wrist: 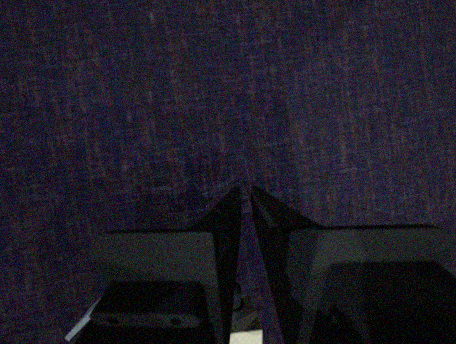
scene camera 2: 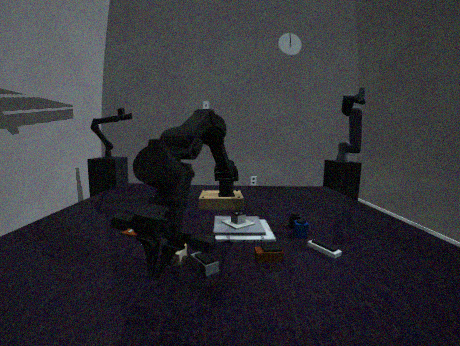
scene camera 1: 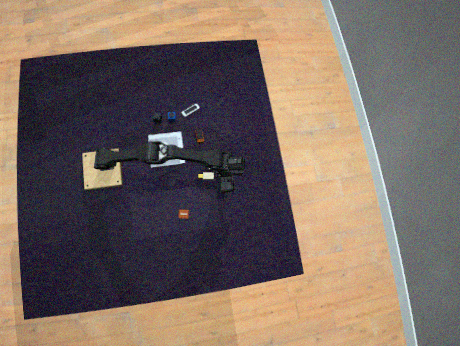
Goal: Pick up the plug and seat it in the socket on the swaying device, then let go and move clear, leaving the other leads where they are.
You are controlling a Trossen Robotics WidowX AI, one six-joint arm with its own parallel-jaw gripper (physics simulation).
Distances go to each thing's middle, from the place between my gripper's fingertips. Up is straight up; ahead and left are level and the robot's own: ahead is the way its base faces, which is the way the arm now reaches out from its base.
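Relative to the device with the socket [scene camera 2: 238, 227], my gripper is 190 mm to the right, 280 mm beyond and 10 mm below.
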